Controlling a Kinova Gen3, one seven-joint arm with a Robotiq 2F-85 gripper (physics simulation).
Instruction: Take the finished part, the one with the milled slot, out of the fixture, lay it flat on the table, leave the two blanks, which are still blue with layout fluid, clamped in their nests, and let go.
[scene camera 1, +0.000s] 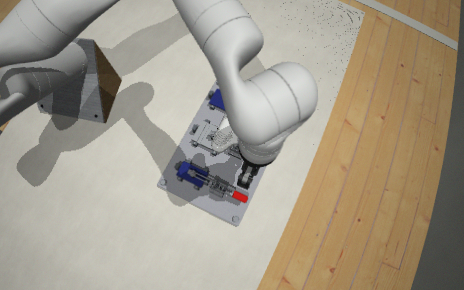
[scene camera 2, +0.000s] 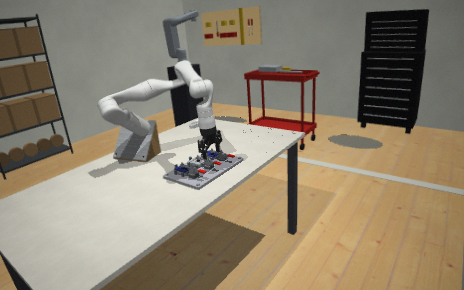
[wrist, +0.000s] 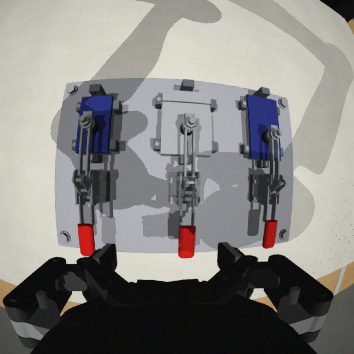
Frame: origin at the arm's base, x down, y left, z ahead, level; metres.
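Where they show: gripper, fingertip midpoint: (scene camera 2: 212, 155) (wrist: 166, 255); arm's base at its link origin: (scene camera 1: 72, 59) (scene camera 2: 143, 128).
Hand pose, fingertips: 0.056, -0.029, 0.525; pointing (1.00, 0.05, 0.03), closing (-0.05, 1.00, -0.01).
Note:
Each offset is from my fingertips to the top centre of the thing, as dx, dy, dz. Level surfaces: height alone.
The finished part @[+0.063, +0.026, -0.131] (wrist: 172, 135) (scene camera 1: 204, 134), a pale plate, lies in the fixture's middle nest. A clamp arm reaches over it, its pad on the part; a thin line crosses near its far edge. One blue blank @[+0.058, -0.084, -0.128] (wrist: 103, 106) (scene camera 1: 186, 171) sits clamped in the left nest of the wrist view, the other blue blank @[+0.068, +0.137, -0.134] (wrist: 259, 112) (scene camera 1: 217, 100) in the right nest. The clamps have red handles, left (wrist: 86, 240), middle (wrist: 186, 241) and right (wrist: 270, 234). My gripper (wrist: 166, 255) (scene camera 2: 210, 149) is open and empty above the handle side, the middle handle appearing between its fingertips.
The grey fixture plate (wrist: 135, 100) (scene camera 1: 215, 207) lies on the pale table @[dx +0.099] (scene camera 1: 100, 225) (scene camera 2: 100, 220). Corner bolts, nest posts and clamp linkages stand up from it. The arm's wedge-shaped base (scene camera 1: 110, 80) (scene camera 2: 155, 140) stands behind. A red cart (scene camera 2: 300, 76) and a black drawer cabinet (scene camera 2: 390, 90) stand beyond.

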